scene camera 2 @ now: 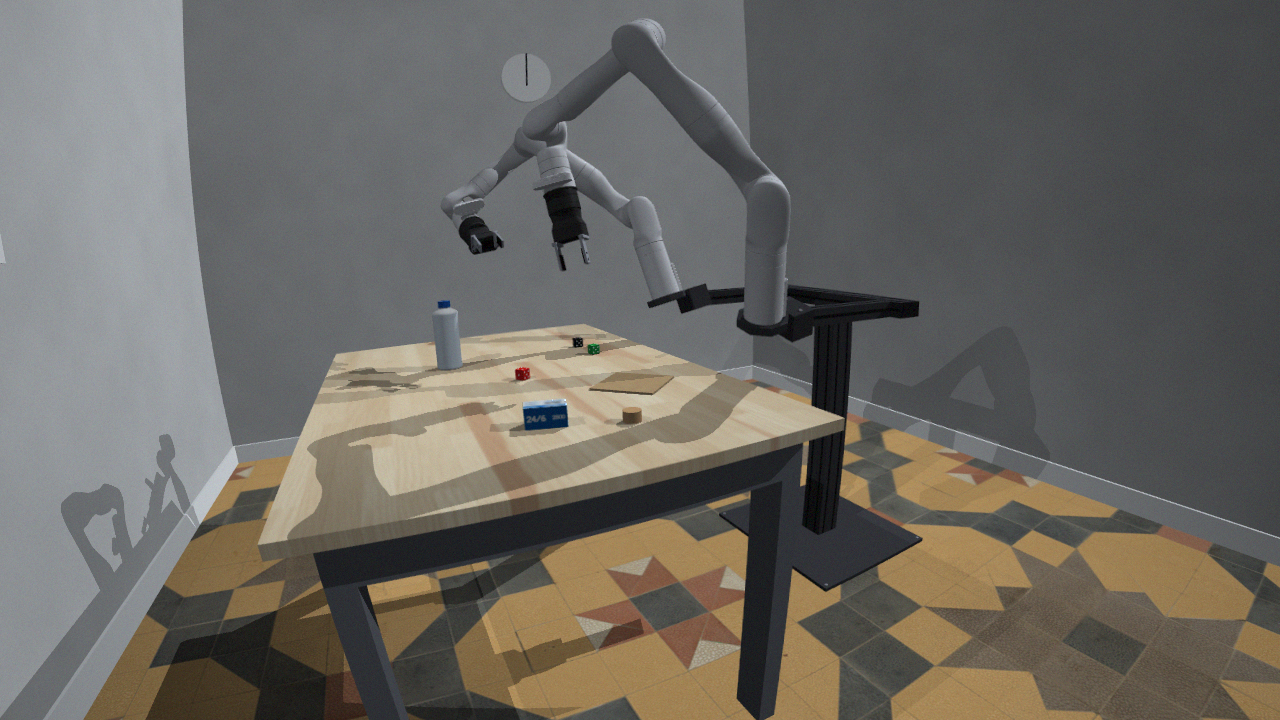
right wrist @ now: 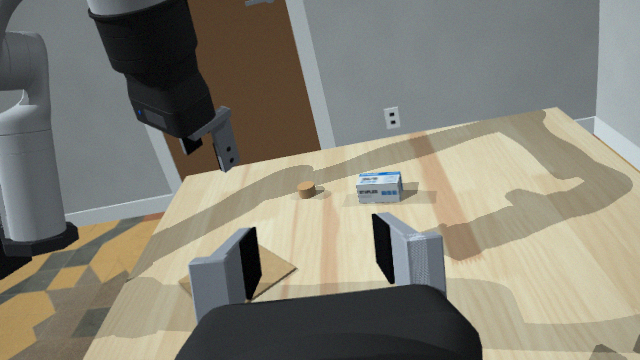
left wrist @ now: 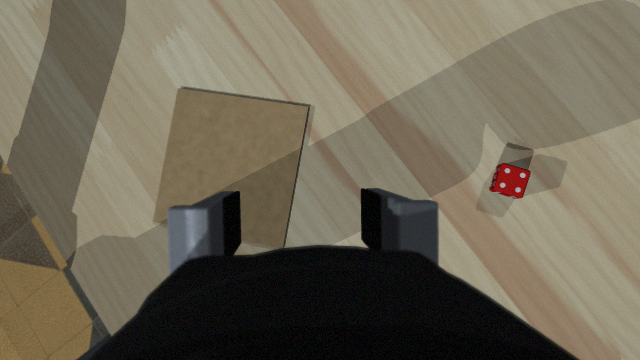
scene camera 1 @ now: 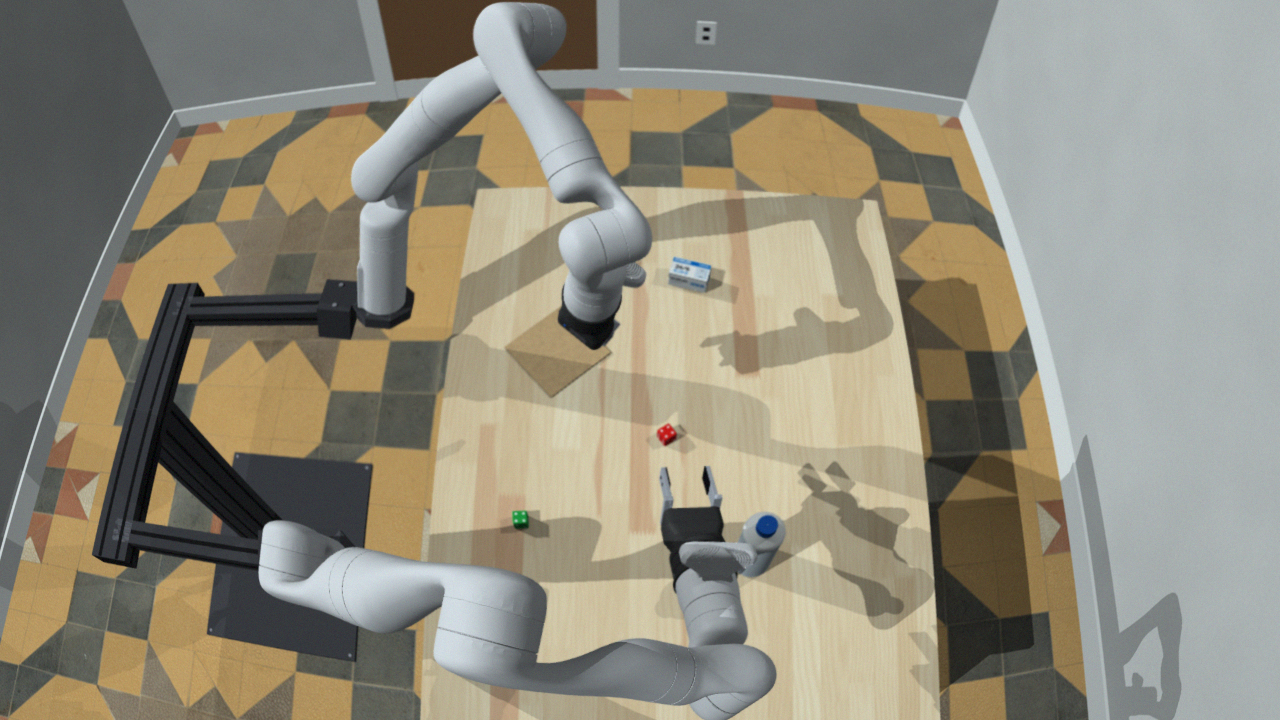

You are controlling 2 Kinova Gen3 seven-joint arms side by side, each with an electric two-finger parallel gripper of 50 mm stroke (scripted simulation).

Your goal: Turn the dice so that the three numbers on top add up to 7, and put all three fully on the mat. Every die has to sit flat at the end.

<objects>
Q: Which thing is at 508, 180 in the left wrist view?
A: A red die.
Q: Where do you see a white bottle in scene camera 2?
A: At 445, 319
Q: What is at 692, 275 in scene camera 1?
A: A staples box.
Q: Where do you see a brown square mat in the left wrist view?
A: At 217, 142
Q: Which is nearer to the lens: the brown square mat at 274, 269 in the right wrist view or the staples box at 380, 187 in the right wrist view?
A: The brown square mat.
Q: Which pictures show the staples box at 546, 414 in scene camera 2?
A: Scene camera 2, the right wrist view and scene camera 1 only.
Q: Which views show my right gripper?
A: Scene camera 2, the right wrist view and scene camera 1 only.
</objects>
